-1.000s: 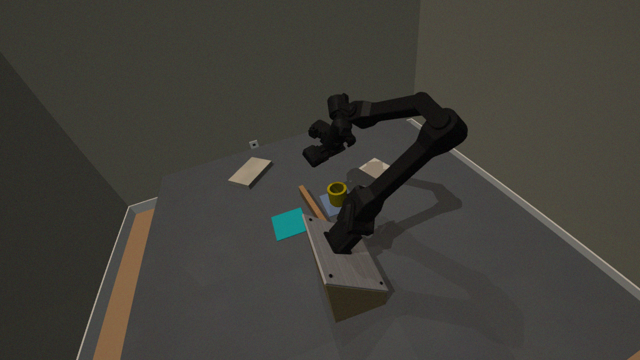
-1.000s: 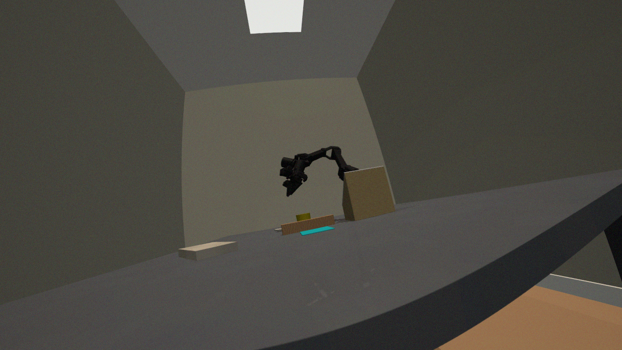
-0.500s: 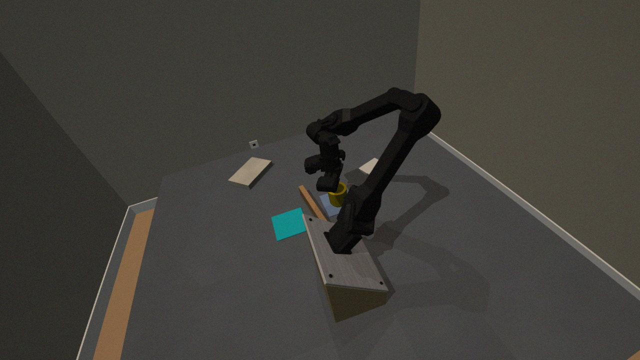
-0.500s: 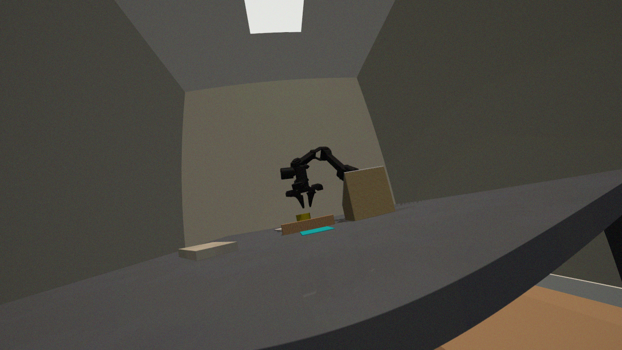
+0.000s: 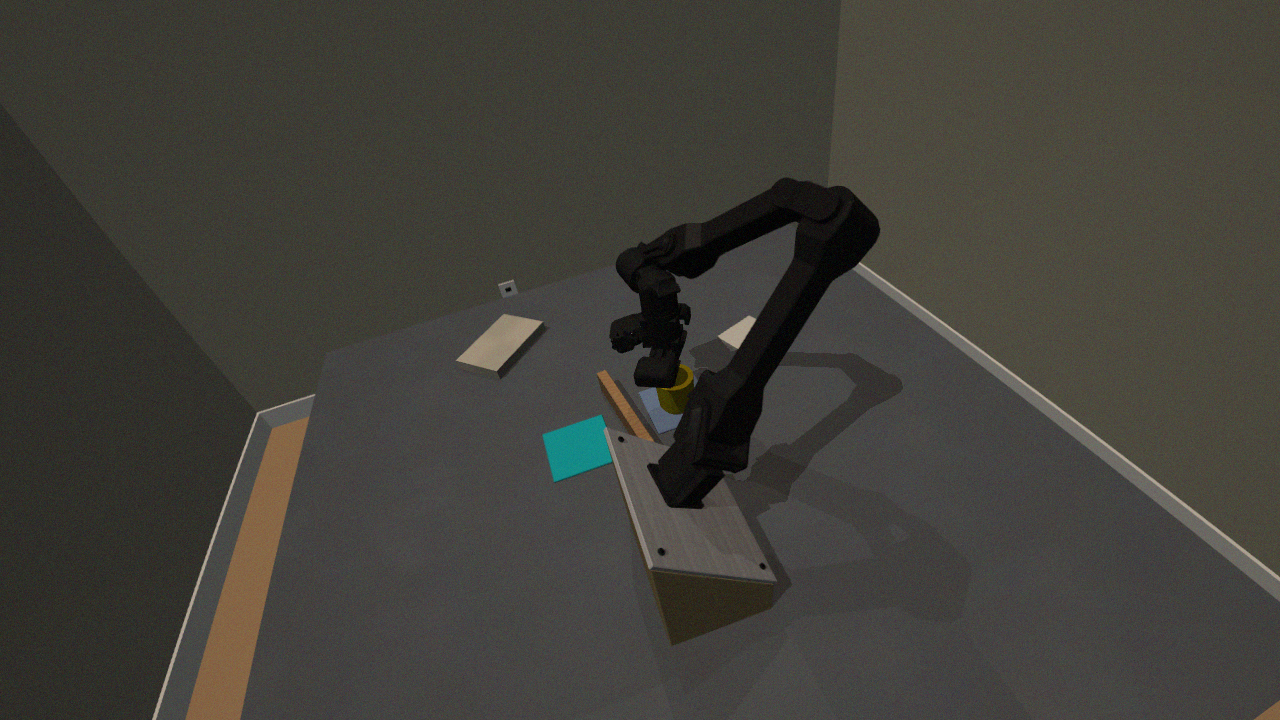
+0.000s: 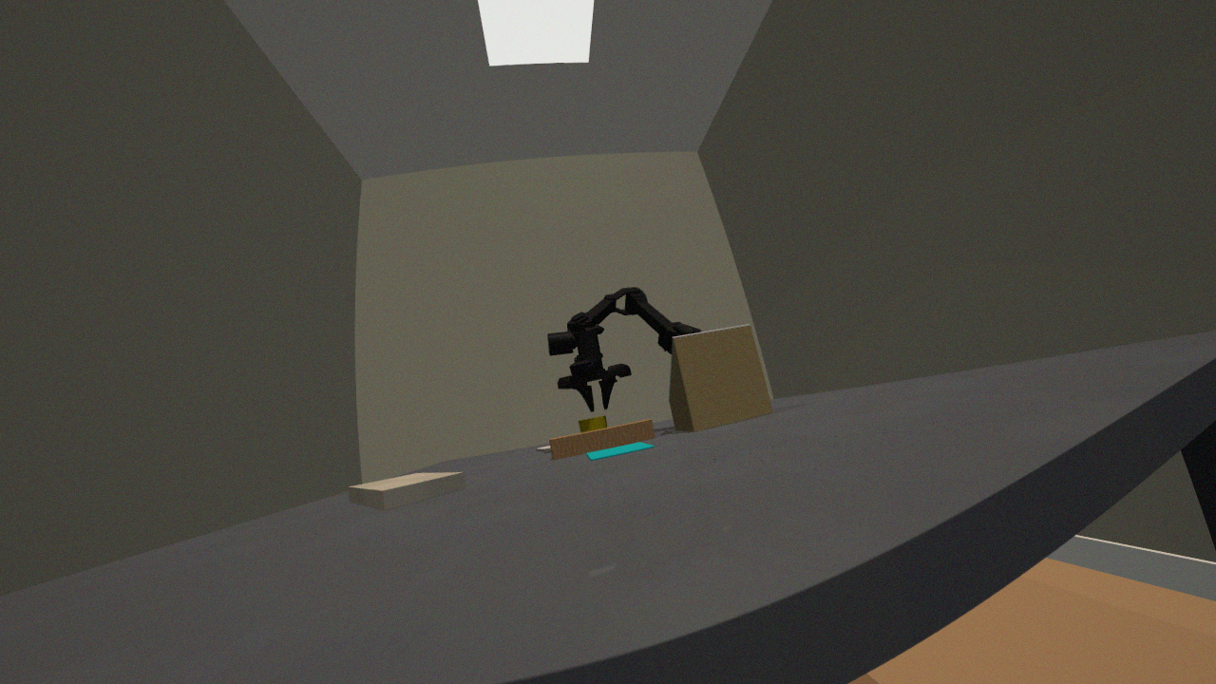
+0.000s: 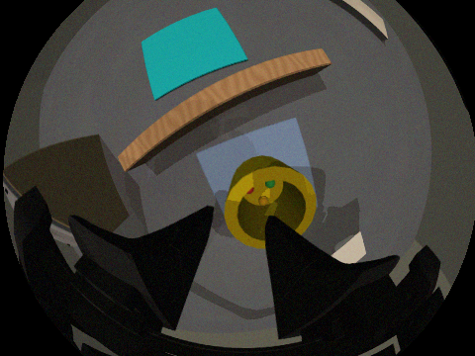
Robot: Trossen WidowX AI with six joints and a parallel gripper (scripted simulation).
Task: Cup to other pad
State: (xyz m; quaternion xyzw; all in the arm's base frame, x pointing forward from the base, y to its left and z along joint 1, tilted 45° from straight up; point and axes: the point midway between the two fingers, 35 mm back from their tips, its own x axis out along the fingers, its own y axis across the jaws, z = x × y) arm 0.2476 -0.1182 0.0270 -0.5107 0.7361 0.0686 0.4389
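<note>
My gripper tip is 1 cm short of the yellow cup, 2 cm to the left of it and 5 cm above it. From my gripper tip the other things lie so: wooden bar: 2 cm ahead, 8 cm to the left, 8 cm below; then teal pad: 1 cm ahead, 18 cm to the left, 10 cm below; then light blue pad: 2 cm ahead, 2 cm to the right, 10 cm below.
</note>
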